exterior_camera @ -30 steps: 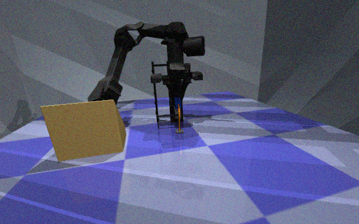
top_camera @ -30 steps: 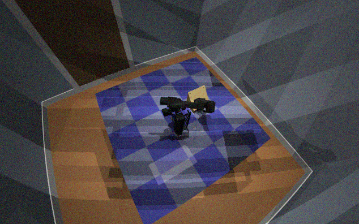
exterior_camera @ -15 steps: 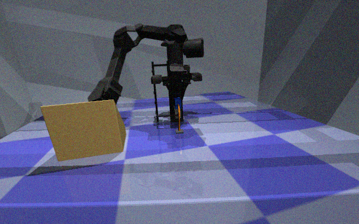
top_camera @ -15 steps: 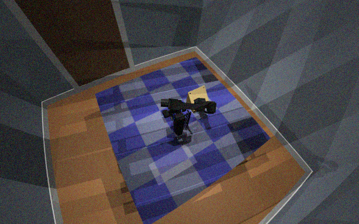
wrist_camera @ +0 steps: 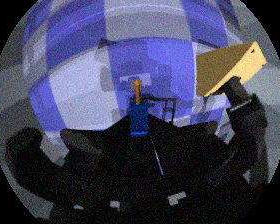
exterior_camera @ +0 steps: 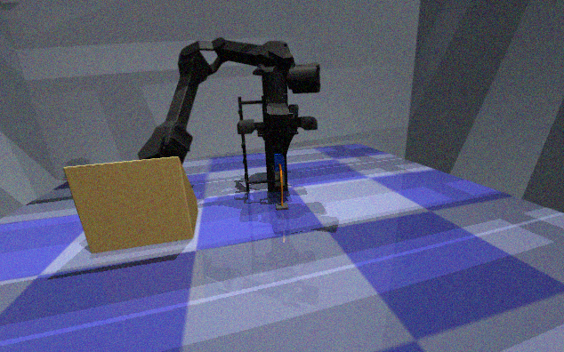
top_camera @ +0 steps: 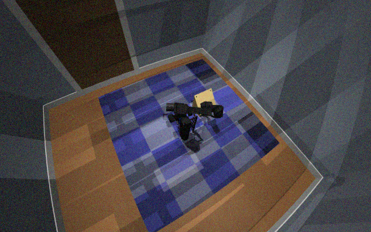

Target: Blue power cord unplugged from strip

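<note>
The blue plug is 2 cm to the left of my gripper tip.
</note>
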